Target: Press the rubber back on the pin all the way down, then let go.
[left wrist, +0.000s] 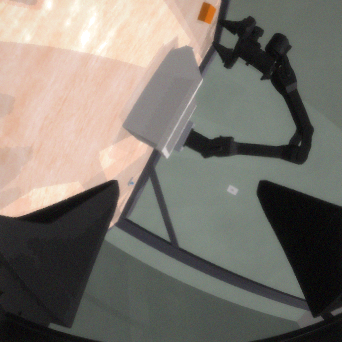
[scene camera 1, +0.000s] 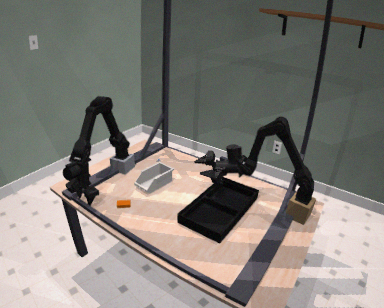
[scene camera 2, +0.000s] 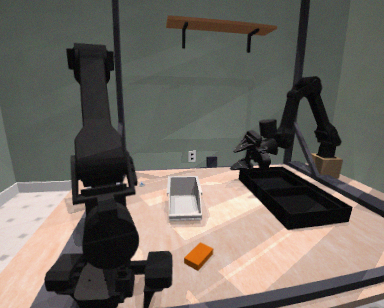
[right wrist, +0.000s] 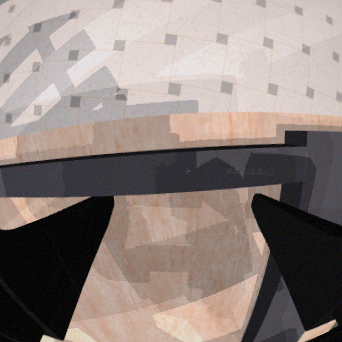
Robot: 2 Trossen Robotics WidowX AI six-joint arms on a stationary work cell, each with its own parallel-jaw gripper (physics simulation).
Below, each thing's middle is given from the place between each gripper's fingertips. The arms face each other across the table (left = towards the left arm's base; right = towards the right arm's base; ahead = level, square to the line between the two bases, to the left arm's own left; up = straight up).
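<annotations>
From my right hand, the black two-compartment tray (scene camera 2: 296,203) is 59 cm to the left, 24 cm behind and 2 cm above. The grey bin (scene camera 2: 184,192) is 22 cm to the left of my right hand, 29 cm behind it and 3 cm above it.
As for my left hand, the grey bin is 20 cm to the right of it, 6 cm ahead of it and 9 cm below it. And the black two-compartment tray is 11 cm ahead of my left hand, 17 cm to the left of it and 10 cm below it.
</annotations>
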